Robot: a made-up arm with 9 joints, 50 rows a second.
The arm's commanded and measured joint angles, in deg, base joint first. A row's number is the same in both.
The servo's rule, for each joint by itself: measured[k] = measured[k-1] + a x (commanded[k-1-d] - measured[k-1]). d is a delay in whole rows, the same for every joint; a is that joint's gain. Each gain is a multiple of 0.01, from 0.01 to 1. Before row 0 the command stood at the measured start. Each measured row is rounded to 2 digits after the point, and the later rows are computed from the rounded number. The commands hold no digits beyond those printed.
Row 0, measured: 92.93, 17.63, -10.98, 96.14, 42.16, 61.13, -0.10, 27.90, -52.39
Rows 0 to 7, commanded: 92.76, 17.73, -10.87, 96.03, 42.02, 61.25, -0.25, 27.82, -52.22; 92.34, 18.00, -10.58, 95.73, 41.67, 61.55, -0.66, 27.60, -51.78; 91.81, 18.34, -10.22, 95.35, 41.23, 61.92, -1.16, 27.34, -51.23; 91.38, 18.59, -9.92, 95.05, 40.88, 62.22, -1.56, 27.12, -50.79; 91.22, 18.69, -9.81, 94.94, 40.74, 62.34, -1.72, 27.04, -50.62; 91.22, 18.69, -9.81, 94.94, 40.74, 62.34, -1.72, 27.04, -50.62; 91.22, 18.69, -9.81, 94.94, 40.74, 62.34, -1.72, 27.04, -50.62; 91.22, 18.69, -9.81, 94.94, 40.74, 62.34, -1.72, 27.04, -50.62
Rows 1 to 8, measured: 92.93, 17.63, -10.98, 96.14, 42.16, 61.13, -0.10, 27.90, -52.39; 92.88, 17.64, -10.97, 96.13, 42.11, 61.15, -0.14, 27.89, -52.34; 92.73, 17.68, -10.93, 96.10, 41.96, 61.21, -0.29, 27.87, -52.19; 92.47, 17.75, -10.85, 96.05, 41.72, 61.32, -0.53, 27.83, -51.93; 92.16, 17.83, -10.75, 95.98, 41.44, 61.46, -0.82, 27.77, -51.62; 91.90, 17.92, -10.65, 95.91, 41.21, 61.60, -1.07, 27.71, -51.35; 91.71, 18.00, -10.56, 95.84, 41.05, 61.72, -1.25, 27.66, -51.15; 91.57, 18.07, -10.48, 95.78, 40.95, 61.82, -1.38, 27.61, -51.01
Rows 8 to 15, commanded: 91.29, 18.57, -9.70, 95.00, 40.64, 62.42, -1.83, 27.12, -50.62; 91.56, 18.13, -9.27, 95.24, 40.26, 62.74, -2.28, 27.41, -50.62; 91.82, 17.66, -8.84, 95.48, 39.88, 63.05, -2.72, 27.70, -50.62; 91.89, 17.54, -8.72, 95.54, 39.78, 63.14, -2.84, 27.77, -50.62; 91.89, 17.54, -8.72, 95.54, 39.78, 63.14, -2.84, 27.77, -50.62; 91.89, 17.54, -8.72, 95.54, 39.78, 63.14, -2.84, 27.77, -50.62; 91.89, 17.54, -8.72, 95.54, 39.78, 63.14, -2.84, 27.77, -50.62; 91.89, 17.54, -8.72, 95.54, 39.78, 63.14, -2.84, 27.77, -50.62
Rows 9 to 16, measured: 91.47, 18.13, -10.41, 95.72, 40.88, 61.90, -1.48, 27.56, -50.90; 91.42, 18.17, -10.33, 95.67, 40.80, 61.98, -1.58, 27.52, -50.82; 91.46, 18.17, -10.21, 95.64, 40.62, 62.10, -1.78, 27.51, -50.77; 91.56, 18.12, -10.06, 95.63, 40.38, 62.25, -2.04, 27.53, -50.73; 91.65, 18.06, -9.91, 95.62, 40.18, 62.39, -2.26, 27.55, -50.70; 91.72, 18.01, -9.78, 95.61, 40.05, 62.51, -2.42, 27.57, -50.68; 91.77, 17.96, -9.66, 95.61, 39.96, 62.61, -2.54, 27.59, -50.66; 91.80, 17.92, -9.56, 95.61, 39.90, 62.69, -2.62, 27.60, -50.65
